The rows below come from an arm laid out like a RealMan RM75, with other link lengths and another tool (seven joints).
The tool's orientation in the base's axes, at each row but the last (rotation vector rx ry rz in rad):
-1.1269, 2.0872, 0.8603
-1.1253, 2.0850, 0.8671
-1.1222, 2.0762, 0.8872
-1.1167, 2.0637, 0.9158
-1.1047, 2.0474, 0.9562
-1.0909, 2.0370, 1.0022
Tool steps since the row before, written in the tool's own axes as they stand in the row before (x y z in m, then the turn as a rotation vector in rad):
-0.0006, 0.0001, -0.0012, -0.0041, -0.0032, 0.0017
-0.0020, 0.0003, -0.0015, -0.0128, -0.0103, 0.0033
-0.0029, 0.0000, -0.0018, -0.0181, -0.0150, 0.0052
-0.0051, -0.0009, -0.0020, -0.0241, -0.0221, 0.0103
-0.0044, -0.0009, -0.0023, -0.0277, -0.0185, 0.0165
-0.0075, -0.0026, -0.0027, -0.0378, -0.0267, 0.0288
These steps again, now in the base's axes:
-0.0001, -0.0006, 0.0012, 0.0050, 0.0019, 0.0013
0.0003, -0.0001, 0.0025, 0.0154, 0.0042, 0.0051
0.0010, -0.0001, 0.0033, 0.0223, 0.0062, 0.0067
0.0027, 0.0003, 0.0048, 0.0321, 0.0100, 0.0064
0.0024, -0.0004, 0.0044, 0.0318, 0.0180, 0.0069
0.0054, -0.0002, 0.0064, 0.0456, 0.0293, 0.0057

